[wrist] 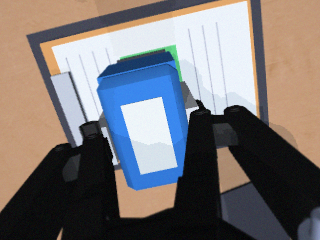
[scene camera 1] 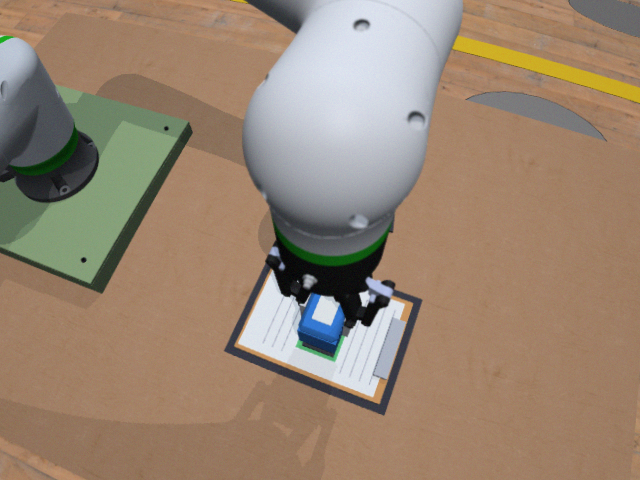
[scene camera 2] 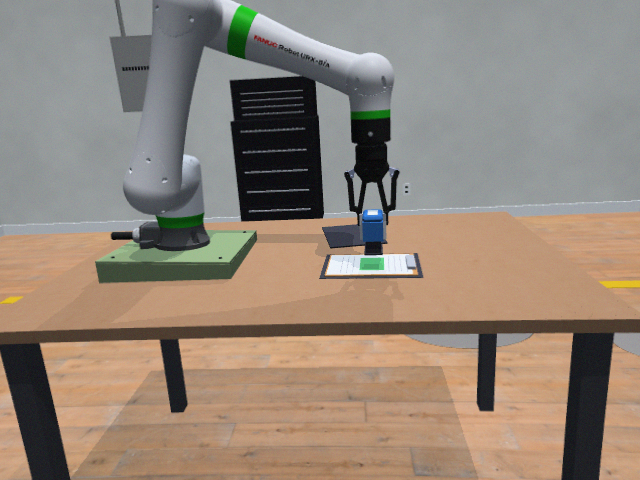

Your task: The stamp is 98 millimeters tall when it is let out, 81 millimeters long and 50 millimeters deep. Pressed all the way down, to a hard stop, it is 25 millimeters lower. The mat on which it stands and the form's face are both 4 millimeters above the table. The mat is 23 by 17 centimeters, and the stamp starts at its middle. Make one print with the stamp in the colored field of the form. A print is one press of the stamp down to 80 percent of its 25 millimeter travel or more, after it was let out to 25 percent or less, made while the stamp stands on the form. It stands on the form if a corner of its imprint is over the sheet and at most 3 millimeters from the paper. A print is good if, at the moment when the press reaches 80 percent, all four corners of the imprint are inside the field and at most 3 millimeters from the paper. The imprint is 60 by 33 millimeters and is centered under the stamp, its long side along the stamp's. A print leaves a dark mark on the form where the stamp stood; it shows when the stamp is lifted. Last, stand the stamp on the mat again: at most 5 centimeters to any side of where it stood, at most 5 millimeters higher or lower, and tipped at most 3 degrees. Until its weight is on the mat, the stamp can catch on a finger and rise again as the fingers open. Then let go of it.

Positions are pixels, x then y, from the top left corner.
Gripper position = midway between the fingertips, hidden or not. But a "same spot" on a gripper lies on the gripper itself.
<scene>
My gripper shows in the wrist view, in scene camera 1 and in scene camera 2 (373, 237). A stamp shows in the wrist view, in scene camera 1 (320, 328) and in scene camera 2. The same spot on my gripper: (wrist: 276, 169) is (scene camera 1: 284, 277). One and the same spot on the stamp: (wrist: 142, 101) is (scene camera 2: 372, 214).
</scene>
